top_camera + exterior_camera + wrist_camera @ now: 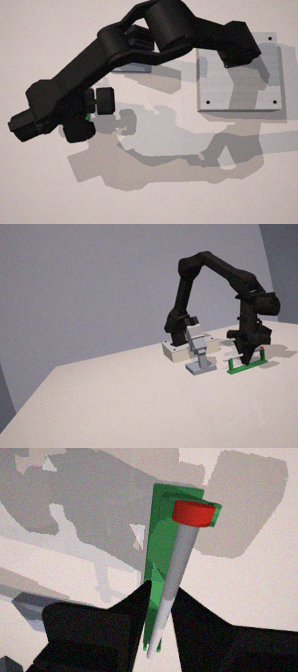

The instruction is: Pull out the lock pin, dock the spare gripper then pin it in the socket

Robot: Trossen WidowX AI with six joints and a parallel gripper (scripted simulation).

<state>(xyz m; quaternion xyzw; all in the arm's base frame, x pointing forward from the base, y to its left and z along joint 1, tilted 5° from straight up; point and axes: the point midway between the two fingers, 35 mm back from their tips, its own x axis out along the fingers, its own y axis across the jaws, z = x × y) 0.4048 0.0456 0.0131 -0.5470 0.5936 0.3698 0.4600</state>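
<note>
My gripper tip is 1 cm to the right of the green cradle and 1 cm below it. Also, from my gripper tip: grey mount 13 cm behind, 9 cm to the right, 4 cm above; then spare gripper 15 cm behind, 11 cm above, 9 cm to the right.
</note>
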